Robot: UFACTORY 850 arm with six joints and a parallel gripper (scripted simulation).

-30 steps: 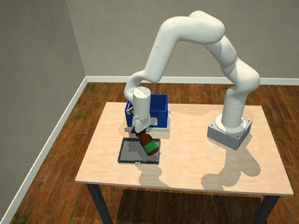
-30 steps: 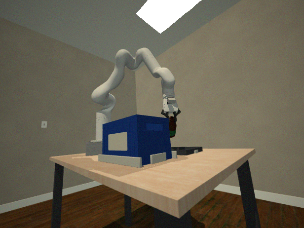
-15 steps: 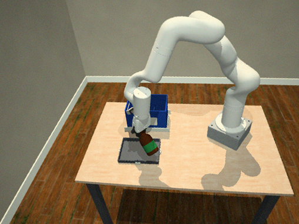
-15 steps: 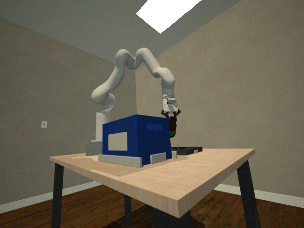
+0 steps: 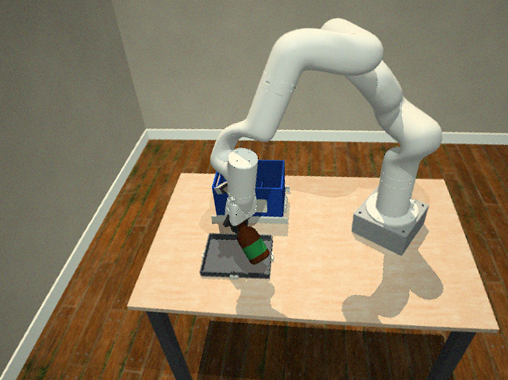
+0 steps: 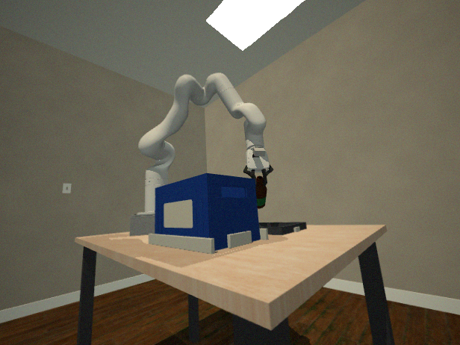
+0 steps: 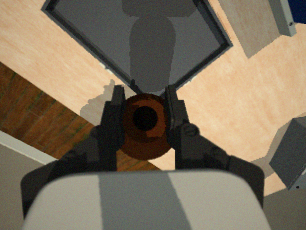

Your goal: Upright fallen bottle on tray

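Now: the bottle 3 cm behind my hand, 3 cm to the left of it and 4 cm below it. Round my hand: dark tray (3 cm ahead, 3 cm to the right, 19 cm below); blue crate (1 cm behind, 32 cm to the right, 12 cm below).
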